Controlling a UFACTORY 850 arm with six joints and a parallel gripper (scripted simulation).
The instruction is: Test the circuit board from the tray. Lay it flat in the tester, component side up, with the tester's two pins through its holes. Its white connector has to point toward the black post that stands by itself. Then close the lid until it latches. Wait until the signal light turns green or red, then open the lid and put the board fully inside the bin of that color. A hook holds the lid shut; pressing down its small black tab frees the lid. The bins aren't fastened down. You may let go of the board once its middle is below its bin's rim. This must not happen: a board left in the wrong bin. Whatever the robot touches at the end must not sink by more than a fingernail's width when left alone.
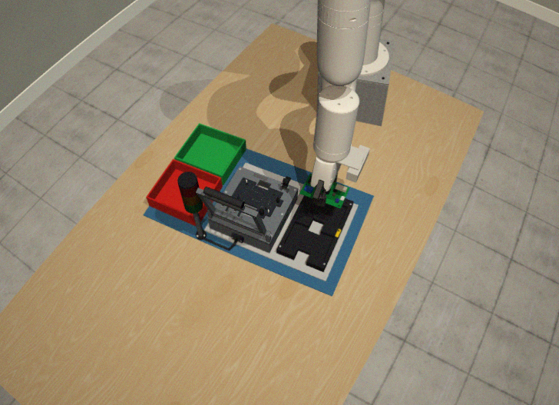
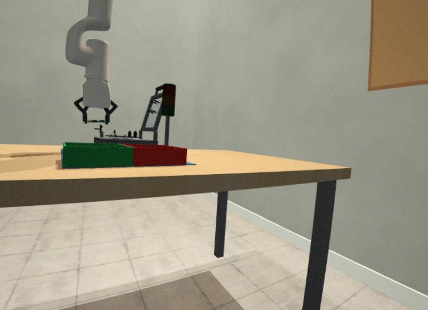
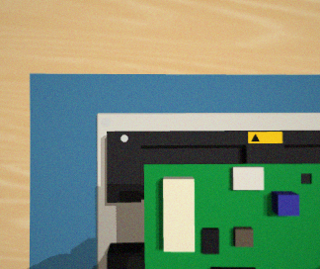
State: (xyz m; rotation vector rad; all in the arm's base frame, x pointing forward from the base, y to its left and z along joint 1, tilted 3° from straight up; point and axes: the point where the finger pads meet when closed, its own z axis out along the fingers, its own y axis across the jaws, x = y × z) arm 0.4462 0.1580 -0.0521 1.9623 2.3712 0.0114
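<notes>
Right now my hand is 11 cm to the left of the latch hook, 4 cm above it and 2 cm short of it. From my hand the other things lie so: green circuit board: right at my hand; clear lid: 21 cm ahead, 13 cm to the right, 6 cm above; green bin: 37 cm to the right, 11 cm below, 2 cm ahead.
</notes>
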